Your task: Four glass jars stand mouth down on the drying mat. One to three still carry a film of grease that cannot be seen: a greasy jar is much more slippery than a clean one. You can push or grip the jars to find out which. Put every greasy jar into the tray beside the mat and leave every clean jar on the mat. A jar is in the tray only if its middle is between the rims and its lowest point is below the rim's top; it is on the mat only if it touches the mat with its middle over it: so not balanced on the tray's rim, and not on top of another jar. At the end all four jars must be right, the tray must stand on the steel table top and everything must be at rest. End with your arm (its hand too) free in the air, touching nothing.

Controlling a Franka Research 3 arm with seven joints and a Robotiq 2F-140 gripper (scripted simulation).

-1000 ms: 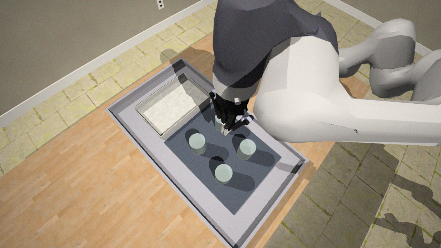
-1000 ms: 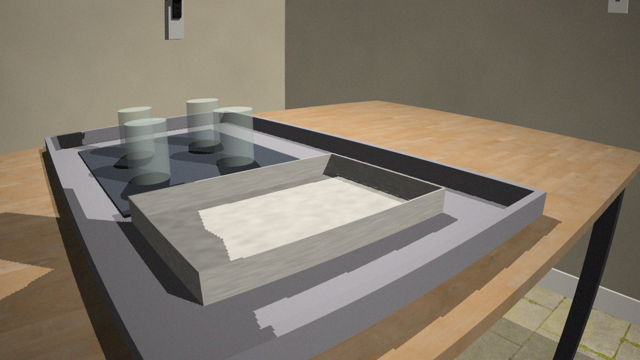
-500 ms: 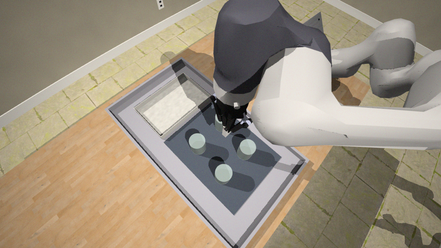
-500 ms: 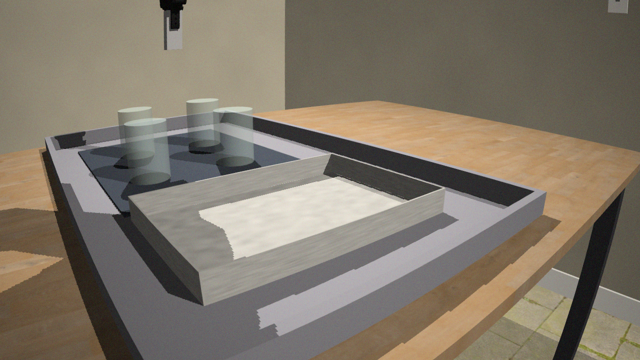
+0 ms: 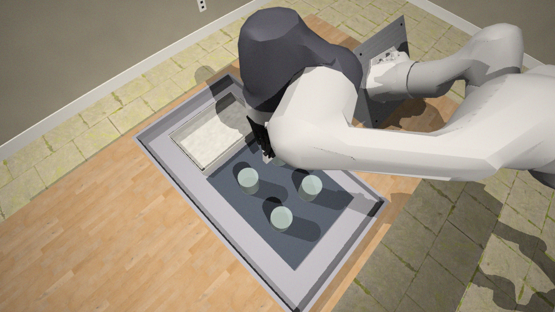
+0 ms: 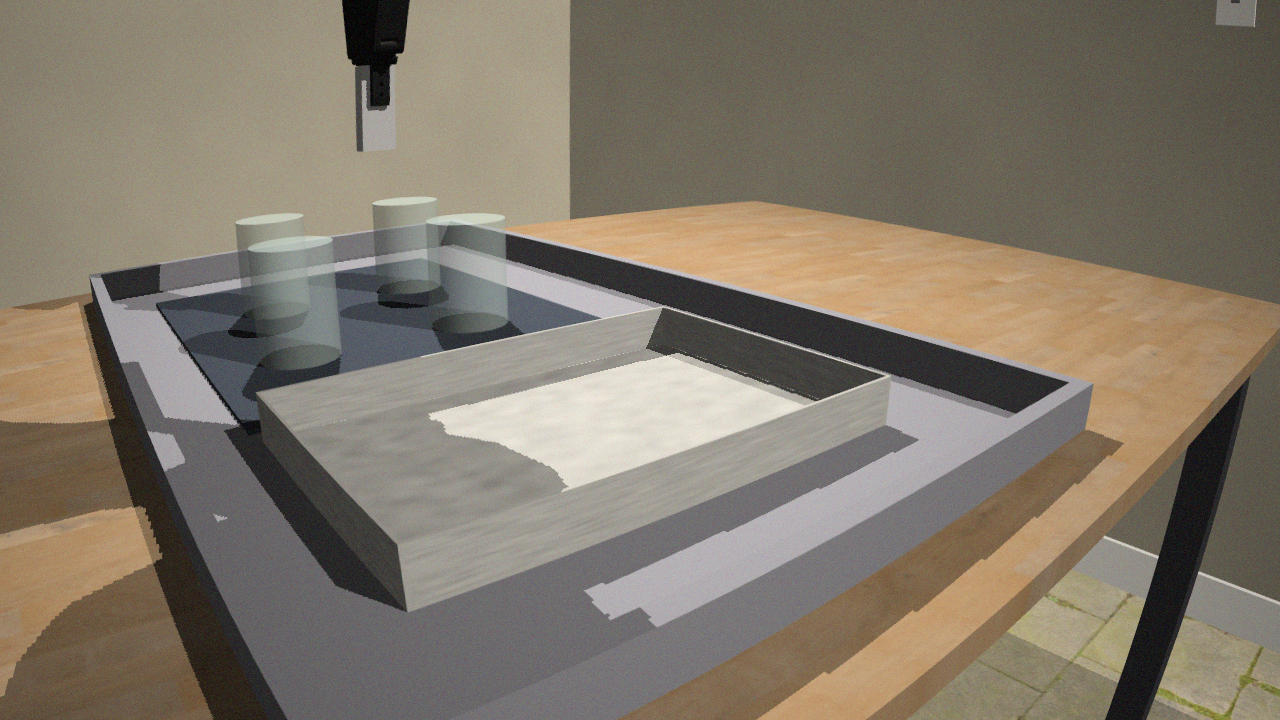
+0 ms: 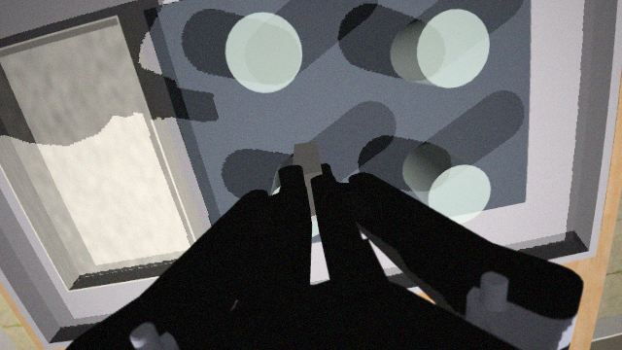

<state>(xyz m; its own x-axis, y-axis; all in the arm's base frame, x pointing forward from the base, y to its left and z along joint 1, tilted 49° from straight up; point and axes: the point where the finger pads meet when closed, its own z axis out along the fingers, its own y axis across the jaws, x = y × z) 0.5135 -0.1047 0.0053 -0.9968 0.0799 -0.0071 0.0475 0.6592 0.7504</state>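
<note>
The steel table top is 2 cm ahead of my hand, 5 cm to the right of it and 18 cm below it. Round my hand: dark drying mat (6 cm to the left, 18 cm below); tray (26 cm to the right, 17 cm below).
</note>
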